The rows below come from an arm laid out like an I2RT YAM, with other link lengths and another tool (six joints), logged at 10 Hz.
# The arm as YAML. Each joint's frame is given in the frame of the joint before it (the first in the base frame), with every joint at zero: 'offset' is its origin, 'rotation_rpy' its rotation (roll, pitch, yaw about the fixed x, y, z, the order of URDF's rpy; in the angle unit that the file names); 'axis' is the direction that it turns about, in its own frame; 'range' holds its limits. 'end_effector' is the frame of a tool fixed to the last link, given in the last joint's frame.
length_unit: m
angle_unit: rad
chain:
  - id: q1
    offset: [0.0, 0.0, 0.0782]
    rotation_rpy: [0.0, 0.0, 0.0]
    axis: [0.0, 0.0, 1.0]
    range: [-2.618, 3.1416]
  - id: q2
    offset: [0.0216, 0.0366, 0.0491]
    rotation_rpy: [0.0, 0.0, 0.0]
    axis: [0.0, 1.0, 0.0]
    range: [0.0, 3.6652]
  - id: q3
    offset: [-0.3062, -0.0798, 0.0]
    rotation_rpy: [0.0, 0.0, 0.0]
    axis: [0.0, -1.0, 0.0]
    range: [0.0, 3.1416]
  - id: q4
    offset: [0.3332, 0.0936, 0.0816]
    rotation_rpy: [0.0, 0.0, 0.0]
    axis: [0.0, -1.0, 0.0]
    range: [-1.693, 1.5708]
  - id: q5
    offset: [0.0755, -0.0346, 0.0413]
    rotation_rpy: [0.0, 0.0, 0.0]
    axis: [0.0, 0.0, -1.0]
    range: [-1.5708, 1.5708]
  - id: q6
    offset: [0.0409, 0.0, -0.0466]
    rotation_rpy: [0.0, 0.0, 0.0]
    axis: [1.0, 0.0, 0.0]
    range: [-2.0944, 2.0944]
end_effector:
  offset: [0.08, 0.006, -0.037]
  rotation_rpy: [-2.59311, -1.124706, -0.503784]
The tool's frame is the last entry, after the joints.
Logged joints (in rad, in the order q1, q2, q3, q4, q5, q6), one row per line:
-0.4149 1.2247 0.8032 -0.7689 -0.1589 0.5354
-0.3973 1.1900 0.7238 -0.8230 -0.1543 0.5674
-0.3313 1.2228 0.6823 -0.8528 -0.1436 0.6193
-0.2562 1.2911 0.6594 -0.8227 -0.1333 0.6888
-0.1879 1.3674 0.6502 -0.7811 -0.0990 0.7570
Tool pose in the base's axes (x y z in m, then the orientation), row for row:
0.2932 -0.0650 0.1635 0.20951 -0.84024 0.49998 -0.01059
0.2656 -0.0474 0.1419 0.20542 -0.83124 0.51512 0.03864
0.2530 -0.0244 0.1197 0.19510 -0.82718 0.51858 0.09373
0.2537 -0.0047 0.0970 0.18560 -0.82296 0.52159 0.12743
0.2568 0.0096 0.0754 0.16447 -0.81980 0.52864 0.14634
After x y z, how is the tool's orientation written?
As a quaternion, w x y z.
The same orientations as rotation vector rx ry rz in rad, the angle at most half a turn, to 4 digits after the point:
-2.3369 1.3905 -0.0295
-2.3169 1.4358 0.1077
-2.3184 1.4534 0.2627
-2.3184 1.4694 0.3590
-2.3364 1.5066 0.4171

